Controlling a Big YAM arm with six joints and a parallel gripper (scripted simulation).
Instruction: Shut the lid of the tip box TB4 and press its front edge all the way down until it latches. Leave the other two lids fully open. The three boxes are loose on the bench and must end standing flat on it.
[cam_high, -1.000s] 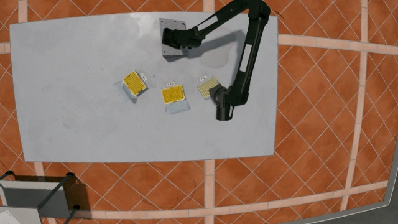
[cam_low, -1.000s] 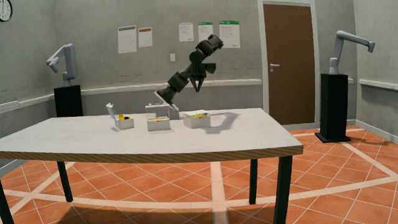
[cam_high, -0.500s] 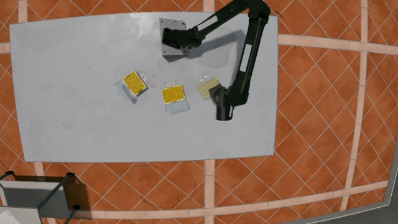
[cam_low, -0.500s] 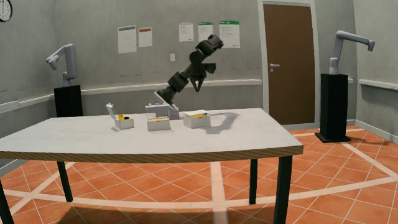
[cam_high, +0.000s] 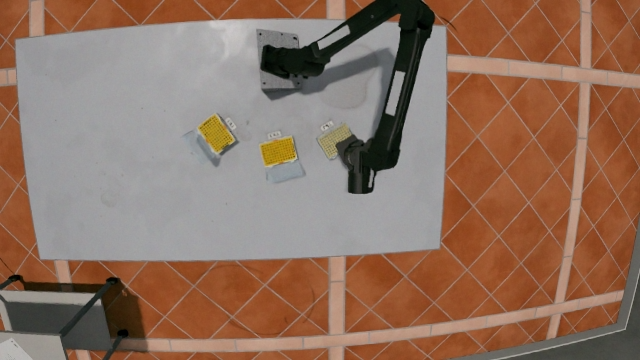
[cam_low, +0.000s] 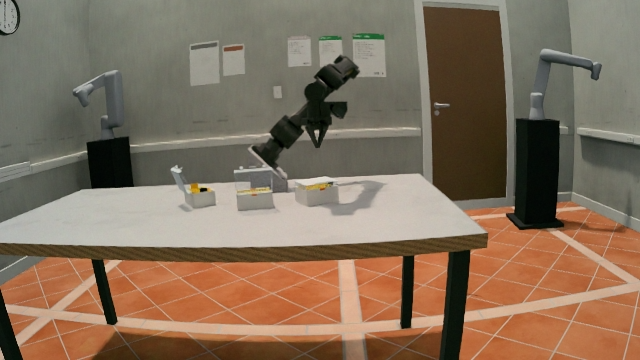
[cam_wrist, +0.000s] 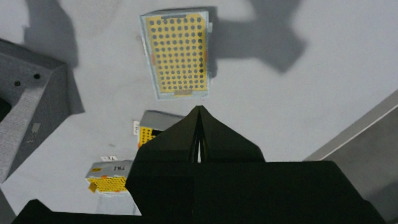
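My hand is 150 mm above the tip box TB4, 20 mm past it and 10 mm to the left of it. Round my hand: label TB4: 190 mm below, 70 mm behind, 50 mm to the right; yellow rack: 220 mm to the right, 140 mm below, 40 mm ahead.
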